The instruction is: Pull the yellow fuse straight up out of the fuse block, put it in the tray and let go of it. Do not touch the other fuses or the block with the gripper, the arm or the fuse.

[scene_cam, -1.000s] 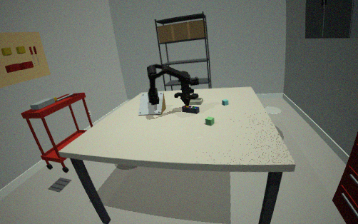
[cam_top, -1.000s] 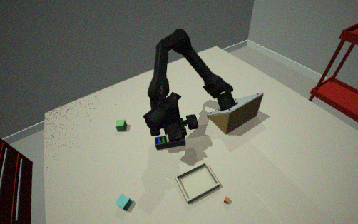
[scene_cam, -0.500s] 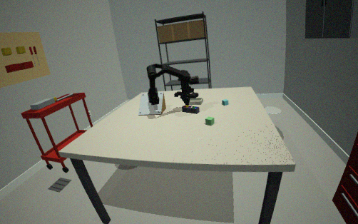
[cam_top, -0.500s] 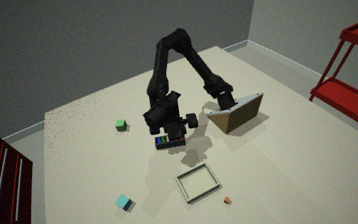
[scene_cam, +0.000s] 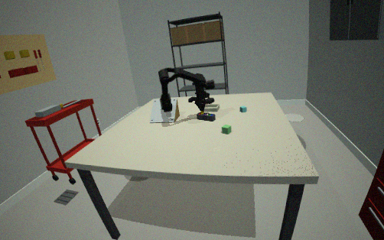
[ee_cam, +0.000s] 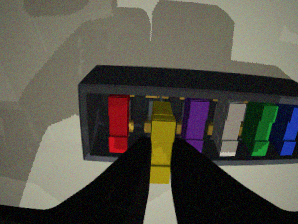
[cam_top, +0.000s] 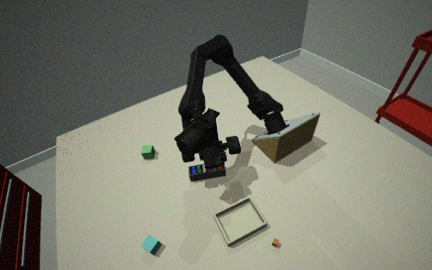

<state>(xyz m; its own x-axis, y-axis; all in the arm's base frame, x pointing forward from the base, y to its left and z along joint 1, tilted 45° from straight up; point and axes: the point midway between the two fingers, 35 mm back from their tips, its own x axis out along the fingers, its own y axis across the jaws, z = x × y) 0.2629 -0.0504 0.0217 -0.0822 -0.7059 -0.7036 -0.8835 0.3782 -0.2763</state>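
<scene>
Right now the tray is 5 cm ahead of my gripper tip, 20 cm to the left of it and 5 cm below it. Round my gripper tip: green fuse: 5 cm ahead, 3 cm to the right, 3 cm below; yellow fuse: 1 cm below.
</scene>
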